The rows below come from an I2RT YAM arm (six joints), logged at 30 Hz.
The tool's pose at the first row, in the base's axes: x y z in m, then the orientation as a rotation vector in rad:
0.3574, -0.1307, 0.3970, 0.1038, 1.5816, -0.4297
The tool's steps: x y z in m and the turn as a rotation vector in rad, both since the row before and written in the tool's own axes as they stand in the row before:
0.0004, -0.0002, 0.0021, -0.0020, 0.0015, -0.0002
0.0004, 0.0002, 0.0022, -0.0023, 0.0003, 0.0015
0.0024, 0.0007, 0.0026, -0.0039, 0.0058, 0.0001
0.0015, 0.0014, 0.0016, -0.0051, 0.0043, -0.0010
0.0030, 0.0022, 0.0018, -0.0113, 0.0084, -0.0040
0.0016, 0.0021, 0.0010, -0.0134, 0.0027, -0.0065
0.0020, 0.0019, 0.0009, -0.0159, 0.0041, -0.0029
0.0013, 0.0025, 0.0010, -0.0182, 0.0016, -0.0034
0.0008, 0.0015, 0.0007, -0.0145, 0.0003, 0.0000
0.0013, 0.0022, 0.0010, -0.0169, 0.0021, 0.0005
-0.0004, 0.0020, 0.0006, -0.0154, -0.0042, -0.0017
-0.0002, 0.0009, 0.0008, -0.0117, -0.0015, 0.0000
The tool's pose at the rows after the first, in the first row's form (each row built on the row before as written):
0.3593, -0.1317, 0.3967, 0.1025, 1.5835, -0.4283
0.3614, -0.1323, 0.3963, 0.1020, 1.5841, -0.4253
0.3639, -0.1330, 0.3938, 0.1004, 1.5906, -0.4222
0.3657, -0.1325, 0.3920, 0.0967, 1.5959, -0.4189
0.3679, -0.1316, 0.3886, 0.0868, 1.6068, -0.4130
0.3693, -0.1303, 0.3866, 0.0720, 1.6127, -0.4072
0.3705, -0.1292, 0.3842, 0.0585, 1.6200, -0.3966
0.3720, -0.1274, 0.3824, 0.0423, 1.6253, -0.3845
0.3730, -0.1263, 0.3813, 0.0314, 1.6283, -0.3727
0.3744, -0.1247, 0.3795, 0.0194, 1.6334, -0.3586
0.3755, -0.1229, 0.3794, 0.0056, 1.6320, -0.3471
0.3765, -0.1222, 0.3794, -0.0035, 1.6325, -0.3375

